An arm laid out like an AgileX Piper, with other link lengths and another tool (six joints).
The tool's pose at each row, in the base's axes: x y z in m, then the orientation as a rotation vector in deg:
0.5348 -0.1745 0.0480 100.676 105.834 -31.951
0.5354 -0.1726 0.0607 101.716 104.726 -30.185
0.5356 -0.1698 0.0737 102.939 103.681 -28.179
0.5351 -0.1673 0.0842 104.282 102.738 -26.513
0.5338 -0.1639 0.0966 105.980 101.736 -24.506
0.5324 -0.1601 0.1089 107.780 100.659 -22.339
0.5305 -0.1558 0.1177 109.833 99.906 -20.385
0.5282 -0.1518 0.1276 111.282 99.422 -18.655
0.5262 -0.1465 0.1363 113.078 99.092 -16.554
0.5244 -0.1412 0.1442 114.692 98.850 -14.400
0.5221 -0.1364 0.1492 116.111 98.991 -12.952
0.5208 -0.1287 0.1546 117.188 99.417 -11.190
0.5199 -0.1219 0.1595 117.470 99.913 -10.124
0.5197 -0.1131 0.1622 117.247 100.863 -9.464
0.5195 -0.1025 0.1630 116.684 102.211 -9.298
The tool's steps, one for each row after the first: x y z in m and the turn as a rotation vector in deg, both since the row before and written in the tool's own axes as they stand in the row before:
-0.0065 0.0015 -0.0110 -0.762 0.540 1.480
-0.0058 0.0015 -0.0119 -0.770 0.789 1.567
-0.0044 0.0008 -0.0098 -0.448 0.803 1.471
-0.0046 0.0005 -0.0120 -0.429 1.113 1.715
-0.0040 0.0006 -0.0123 -0.448 1.218 1.825
-0.0015 -0.0003 -0.0099 -0.043 1.461 1.672
-0.0021 -0.0004 -0.0107 -0.187 1.230 1.214
-0.0001 -0.0004 -0.0104 -0.095 1.668 1.322
0.0006 -0.0004 -0.0097 -0.177 1.669 1.193
0.0016 -0.0015 -0.0070 0.218 1.445 0.750
0.0044 -0.0007 -0.0084 -0.045 1.591 0.493
0.0040 -0.0004 -0.0074 -0.171 0.916 0.007
0.0069 -0.0005 -0.0060 -0.121 0.714 -0.527
0.0093 -0.0010 -0.0050 0.064 0.521 -0.972

